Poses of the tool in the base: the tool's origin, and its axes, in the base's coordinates. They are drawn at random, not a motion.
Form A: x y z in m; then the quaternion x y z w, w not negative.
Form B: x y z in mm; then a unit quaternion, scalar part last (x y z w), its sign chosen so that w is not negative. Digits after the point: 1 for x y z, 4 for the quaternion.
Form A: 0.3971, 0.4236, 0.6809, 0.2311, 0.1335, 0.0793, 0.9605
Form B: 397.1, 423.6, 680.9, 0.2311, 0.1335, 0.0793, 0.9605
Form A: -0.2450, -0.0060, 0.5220, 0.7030, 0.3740, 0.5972, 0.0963
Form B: -245.0, -6.0, 522.0, 0.7030, 0.3740, 0.5972, 0.0963
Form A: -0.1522, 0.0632, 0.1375, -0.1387, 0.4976, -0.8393, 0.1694
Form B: -152.2, 63.2, 137.5, -0.1387, 0.4976, -0.8393, 0.1694
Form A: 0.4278, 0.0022, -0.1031, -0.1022, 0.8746, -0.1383, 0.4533
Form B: 427.8, 2.2, -103.1, -0.1022, 0.8746, -0.1383, 0.4533
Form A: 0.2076, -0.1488, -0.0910, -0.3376, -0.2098, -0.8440, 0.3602
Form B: 207.6, -148.8, -91.0, -0.3376, -0.2098, -0.8440, 0.3602
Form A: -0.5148, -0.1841, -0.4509, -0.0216, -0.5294, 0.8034, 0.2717
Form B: -514.8, -184.1, -450.9, -0.0216, -0.5294, 0.8034, 0.2717
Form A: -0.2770, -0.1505, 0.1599, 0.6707, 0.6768, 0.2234, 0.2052
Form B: -277.0, -150.5, 159.9, 0.6707, 0.6768, 0.2234, 0.2052
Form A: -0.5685, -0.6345, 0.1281, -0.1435, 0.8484, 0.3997, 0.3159
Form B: -568.5, -634.5, 128.1, -0.1435, 0.8484, 0.3997, 0.3159
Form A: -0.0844, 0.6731, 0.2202, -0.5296, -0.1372, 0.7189, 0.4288
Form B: -84.4, 673.1, 220.2, -0.5296, -0.1372, 0.7189, 0.4288
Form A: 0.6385, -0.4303, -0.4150, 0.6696, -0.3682, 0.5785, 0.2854
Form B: 638.5, -430.3, -415.0, 0.6696, -0.3682, 0.5785, 0.2854
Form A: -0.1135, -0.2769, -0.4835, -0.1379, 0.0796, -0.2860, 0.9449
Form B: -113.5, -276.9, -483.5, -0.1379, 0.0796, -0.2860, 0.9449
